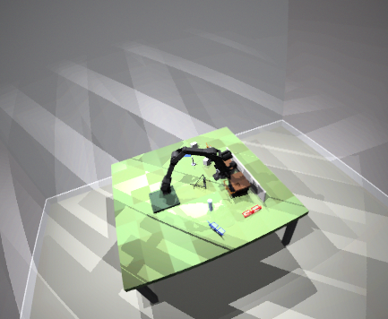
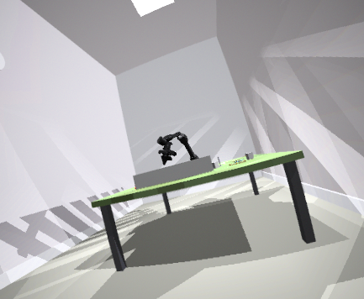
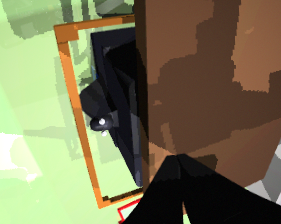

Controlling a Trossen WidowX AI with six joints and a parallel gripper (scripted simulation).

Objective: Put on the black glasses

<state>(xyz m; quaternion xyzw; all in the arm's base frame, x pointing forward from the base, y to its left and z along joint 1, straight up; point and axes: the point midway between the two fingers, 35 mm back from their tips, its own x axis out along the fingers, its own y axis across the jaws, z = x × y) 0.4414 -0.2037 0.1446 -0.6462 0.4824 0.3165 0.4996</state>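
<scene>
My gripper tip is 140 mm past the pale round disc, 450 mm to the right of it and 110 mm above it. Also, from my gripper tip: blue item 150 mm behind, 610 mm to the left, 130 mm below; grey wall panel 160 mm ahead, 90 mm to the left, 80 mm below.
</scene>
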